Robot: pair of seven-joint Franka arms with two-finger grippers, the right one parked.
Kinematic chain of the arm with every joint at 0, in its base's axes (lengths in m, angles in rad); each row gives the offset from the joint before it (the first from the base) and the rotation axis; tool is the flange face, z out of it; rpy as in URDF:
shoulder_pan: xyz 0 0 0.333 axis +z
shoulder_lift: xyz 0 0 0 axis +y
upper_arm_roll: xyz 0 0 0.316 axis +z
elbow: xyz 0.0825 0 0 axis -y
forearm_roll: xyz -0.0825 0 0.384 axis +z
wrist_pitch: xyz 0 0 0 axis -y
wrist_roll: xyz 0.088 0 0 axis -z
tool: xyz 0 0 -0.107 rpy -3.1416 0 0
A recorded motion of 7 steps. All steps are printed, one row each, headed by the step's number.
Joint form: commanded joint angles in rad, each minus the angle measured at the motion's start. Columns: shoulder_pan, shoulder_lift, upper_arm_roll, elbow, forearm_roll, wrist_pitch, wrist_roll.
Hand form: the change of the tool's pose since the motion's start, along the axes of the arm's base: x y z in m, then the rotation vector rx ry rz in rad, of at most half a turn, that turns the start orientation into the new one. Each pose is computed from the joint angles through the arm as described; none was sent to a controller.
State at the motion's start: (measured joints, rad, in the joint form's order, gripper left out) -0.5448 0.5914 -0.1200 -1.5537 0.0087 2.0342 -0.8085
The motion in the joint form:
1: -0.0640 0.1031 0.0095 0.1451 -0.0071 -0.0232 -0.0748
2: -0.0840 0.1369 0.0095 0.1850 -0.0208 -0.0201 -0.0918
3: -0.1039 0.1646 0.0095 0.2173 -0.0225 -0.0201 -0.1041
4: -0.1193 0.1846 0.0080 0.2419 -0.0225 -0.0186 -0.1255
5: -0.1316 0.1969 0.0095 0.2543 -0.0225 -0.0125 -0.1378
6: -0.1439 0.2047 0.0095 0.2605 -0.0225 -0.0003 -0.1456
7: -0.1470 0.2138 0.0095 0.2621 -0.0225 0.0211 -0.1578
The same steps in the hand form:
1: 0.0002 -0.0458 -0.0094 -0.0103 -0.0090 0.0301
2: -0.0028 -0.0617 -0.0154 -0.0251 -0.0059 0.0370
3: -0.0073 -0.0758 -0.0208 -0.0295 -0.0065 0.0326
4: -0.0115 -0.0873 -0.0241 -0.0332 -0.0090 0.0394
5: -0.0149 -0.0948 -0.0271 -0.0359 -0.0133 0.0418
6: -0.0193 -0.1027 -0.0290 -0.0430 -0.0201 0.0388
7: -0.0193 -0.1057 -0.0332 -0.0518 -0.0294 0.0498

